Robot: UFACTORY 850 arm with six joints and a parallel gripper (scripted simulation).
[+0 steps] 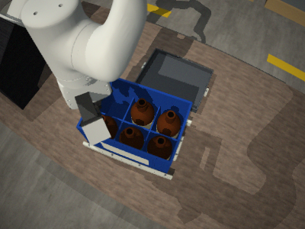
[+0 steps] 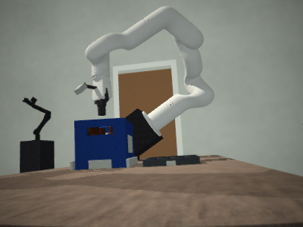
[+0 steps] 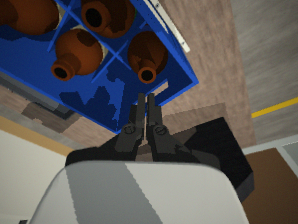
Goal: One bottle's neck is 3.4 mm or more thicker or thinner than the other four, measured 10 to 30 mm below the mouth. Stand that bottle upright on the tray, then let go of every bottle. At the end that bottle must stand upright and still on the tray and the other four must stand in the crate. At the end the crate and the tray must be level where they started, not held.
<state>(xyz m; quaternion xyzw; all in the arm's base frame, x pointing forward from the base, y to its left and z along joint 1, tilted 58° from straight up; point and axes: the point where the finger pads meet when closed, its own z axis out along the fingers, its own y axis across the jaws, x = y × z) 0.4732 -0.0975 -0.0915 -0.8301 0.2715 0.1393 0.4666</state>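
The blue crate lies 16 cm below my hand, 8 cm ahead of it and 5 cm to the left of it. Also, from my hand: dark grey tray (32 cm to the left, 23 cm below, 8 cm ahead).
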